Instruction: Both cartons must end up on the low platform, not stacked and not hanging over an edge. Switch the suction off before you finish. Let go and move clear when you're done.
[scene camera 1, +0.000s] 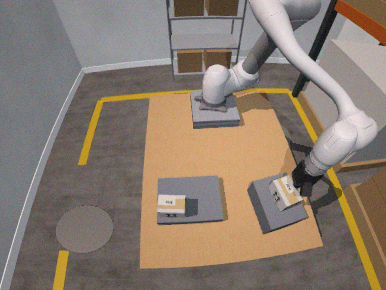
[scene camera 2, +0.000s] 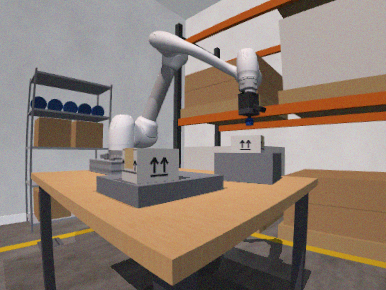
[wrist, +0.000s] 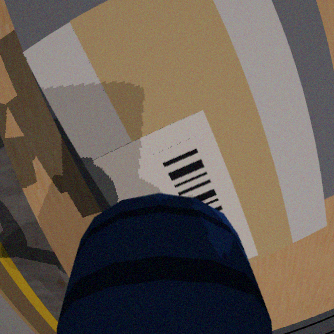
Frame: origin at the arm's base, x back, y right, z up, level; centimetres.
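Where they show: hand at its tool point: (scene camera 2: 249, 125) (wrist: 159, 262); arm's base at its link origin: (scene camera 1: 213, 102) (scene camera 2: 121, 159).
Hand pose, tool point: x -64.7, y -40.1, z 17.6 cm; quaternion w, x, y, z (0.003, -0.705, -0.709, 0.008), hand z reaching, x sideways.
Observation:
Things, the pixels of their top centre, and the offset from my tool point. Level surfaces: height alone.
- low grey platform at its top centre: (scene camera 2: 162, 175) (scene camera 1: 188, 198) dx -3.5, dy +47.1, dz -20.2 cm
- taller grey block at its top centre: (wrist: 202, 85) (scene camera 2: 249, 152) (scene camera 1: 279, 199) dx -2.0, dy +3.0, dz -13.0 cm
- wooden table at its surface level: dz -25.0 cm
One carton (scene camera 1: 171, 204) (scene camera 2: 158, 165), white with a tan band, sits upright on the low grey platform (scene camera 1: 207, 190) (scene camera 2: 172, 192), close to its left edge in the first scene view. The other carton (scene camera 1: 286, 192) (scene camera 2: 247, 144) (wrist: 165, 65) sits on the taller grey block (scene camera 1: 265, 210) (scene camera 2: 245, 166) (wrist: 302, 25), turned at an angle, with a barcode label on top. My blue suction cup (scene camera 2: 249, 121) (wrist: 162, 240) is open and holds nothing. It hangs a short way above the second carton, with a gap between them. The arm's black tool end hides the cup in the first scene view.
Both platforms stand on the wooden table (scene camera 1: 200, 150) (scene camera 2: 200, 220). The arm's base stands on a grey plinth (scene camera 1: 216, 120) at the table's back. A shelf rack (scene camera 2: 33, 150) stands behind. Large boxes (scene camera 2: 340, 200) and orange-beamed racking (scene camera 2: 340, 102) stand beyond the table's right side.

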